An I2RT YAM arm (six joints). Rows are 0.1 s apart.
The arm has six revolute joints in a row. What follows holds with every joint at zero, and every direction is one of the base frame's.
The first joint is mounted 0.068 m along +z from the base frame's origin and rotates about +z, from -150 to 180 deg.
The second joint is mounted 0.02 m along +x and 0.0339 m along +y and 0.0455 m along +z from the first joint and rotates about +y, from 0 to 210 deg.
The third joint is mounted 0.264 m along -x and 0.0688 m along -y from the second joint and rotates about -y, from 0 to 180 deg.
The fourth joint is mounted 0.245 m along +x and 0.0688 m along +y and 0.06 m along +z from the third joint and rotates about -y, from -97 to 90 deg.
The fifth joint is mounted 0.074 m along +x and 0.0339 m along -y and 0.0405 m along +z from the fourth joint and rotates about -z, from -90 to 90 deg.
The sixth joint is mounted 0.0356 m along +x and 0.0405 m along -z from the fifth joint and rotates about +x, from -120 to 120 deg.
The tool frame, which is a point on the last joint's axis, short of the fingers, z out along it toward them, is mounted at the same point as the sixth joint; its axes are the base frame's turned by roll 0, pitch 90 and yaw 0 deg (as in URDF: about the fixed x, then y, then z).
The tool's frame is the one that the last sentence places.
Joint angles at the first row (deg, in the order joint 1, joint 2, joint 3, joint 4, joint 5, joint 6):
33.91 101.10 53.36 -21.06 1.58 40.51
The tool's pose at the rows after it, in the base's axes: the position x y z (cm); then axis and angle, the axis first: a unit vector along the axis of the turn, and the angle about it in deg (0 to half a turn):
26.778 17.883 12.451 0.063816 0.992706 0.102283 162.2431
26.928 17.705 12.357 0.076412 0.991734 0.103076 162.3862
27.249 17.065 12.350 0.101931 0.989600 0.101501 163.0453
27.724 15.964 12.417 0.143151 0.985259 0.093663 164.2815
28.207 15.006 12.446 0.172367 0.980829 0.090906 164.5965
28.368 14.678 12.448 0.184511 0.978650 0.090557 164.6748
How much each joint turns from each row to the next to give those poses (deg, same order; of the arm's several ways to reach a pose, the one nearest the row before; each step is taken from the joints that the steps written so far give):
0.00 1.12 0.05 1.07 0.00 0.46
-0.42 0.19 0.00 0.13 -0.04 1.05
-1.28 0.02 0.13 -0.74 -0.20 1.70
-2.12 0.00 0.46 -1.99 0.03 2.67
-1.93 0.00 0.15 -0.59 -0.03 1.49
-0.65 0.00 0.02 -0.11 0.00 0.76

